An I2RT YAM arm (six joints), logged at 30 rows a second.
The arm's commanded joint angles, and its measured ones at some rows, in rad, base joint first. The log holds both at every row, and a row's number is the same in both.
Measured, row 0:
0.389 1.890 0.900 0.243 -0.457 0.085
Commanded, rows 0 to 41:
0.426 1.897 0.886 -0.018 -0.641 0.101
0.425 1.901 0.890 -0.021 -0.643 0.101
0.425 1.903 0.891 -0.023 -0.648 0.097
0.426 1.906 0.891 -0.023 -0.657 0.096
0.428 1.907 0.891 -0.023 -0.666 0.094
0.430 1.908 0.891 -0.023 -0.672 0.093
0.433 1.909 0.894 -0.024 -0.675 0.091
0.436 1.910 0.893 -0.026 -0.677 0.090
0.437 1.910 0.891 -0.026 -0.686 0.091
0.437 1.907 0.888 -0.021 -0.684 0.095
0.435 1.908 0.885 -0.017 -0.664 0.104
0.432 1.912 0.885 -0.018 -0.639 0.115
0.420 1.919 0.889 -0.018 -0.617 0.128
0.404 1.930 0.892 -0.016 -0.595 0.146
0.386 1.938 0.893 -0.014 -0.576 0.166
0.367 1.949 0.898 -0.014 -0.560 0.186
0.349 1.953 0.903 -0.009 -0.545 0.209
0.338 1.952 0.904 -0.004 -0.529 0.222
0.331 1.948 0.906 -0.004 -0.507 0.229
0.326 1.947 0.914 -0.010 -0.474 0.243
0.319 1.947 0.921 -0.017 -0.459 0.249
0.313 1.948 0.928 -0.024 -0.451 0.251
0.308 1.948 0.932 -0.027 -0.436 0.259
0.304 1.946 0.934 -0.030 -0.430 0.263
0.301 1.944 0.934 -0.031 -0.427 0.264
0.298 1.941 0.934 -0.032 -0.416 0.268
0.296 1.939 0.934 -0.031 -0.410 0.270
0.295 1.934 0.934 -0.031 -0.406 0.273
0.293 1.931 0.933 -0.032 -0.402 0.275
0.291 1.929 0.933 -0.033 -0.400 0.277
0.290 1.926 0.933 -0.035 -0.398 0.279
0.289 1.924 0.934 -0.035 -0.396 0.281
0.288 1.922 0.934 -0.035 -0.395 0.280
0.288 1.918 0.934 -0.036 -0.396 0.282
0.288 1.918 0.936 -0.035 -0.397 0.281
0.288 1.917 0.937 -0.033 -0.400 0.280
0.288 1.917 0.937 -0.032 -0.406 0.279
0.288 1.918 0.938 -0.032 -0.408 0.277
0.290 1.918 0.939 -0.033 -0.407 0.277
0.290 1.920 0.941 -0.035 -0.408 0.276
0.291 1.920 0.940 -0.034 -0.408 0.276
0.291 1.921 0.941 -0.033 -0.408 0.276
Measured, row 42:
0.290 1.905 0.952 0.181 -0.492 0.257
